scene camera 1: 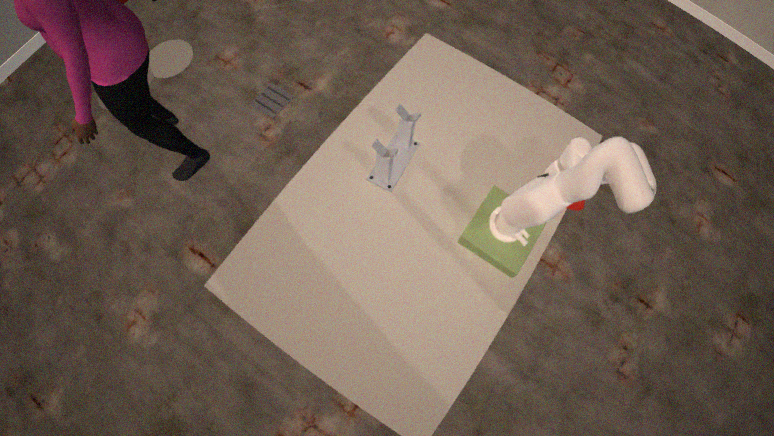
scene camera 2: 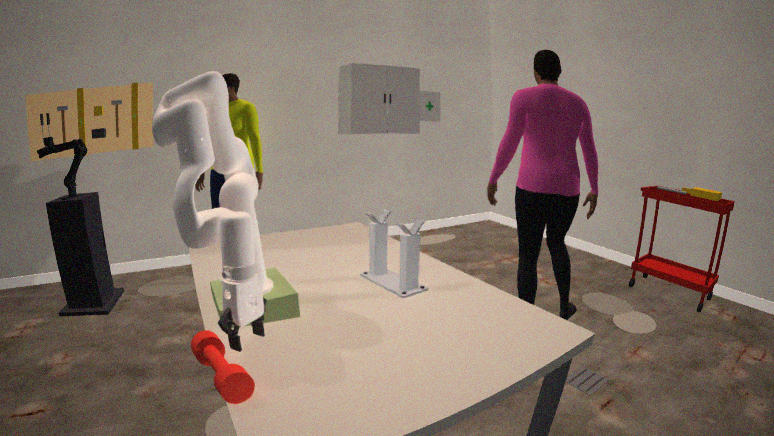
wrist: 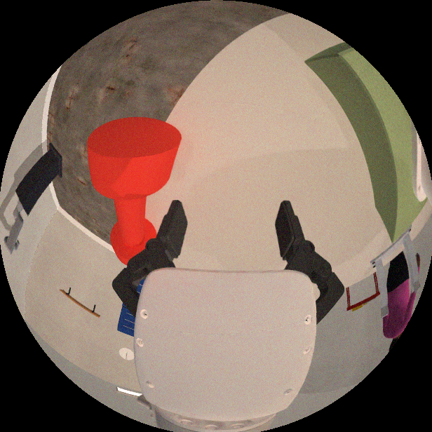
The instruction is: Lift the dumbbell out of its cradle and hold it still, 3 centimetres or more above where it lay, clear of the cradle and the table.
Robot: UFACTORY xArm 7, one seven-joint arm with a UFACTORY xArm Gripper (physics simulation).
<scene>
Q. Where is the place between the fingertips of the gripper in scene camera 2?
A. At 247, 342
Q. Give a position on a red dumbbell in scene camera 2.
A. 235, 385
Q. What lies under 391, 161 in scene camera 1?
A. A grey cradle.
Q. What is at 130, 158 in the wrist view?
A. A red dumbbell.
</scene>
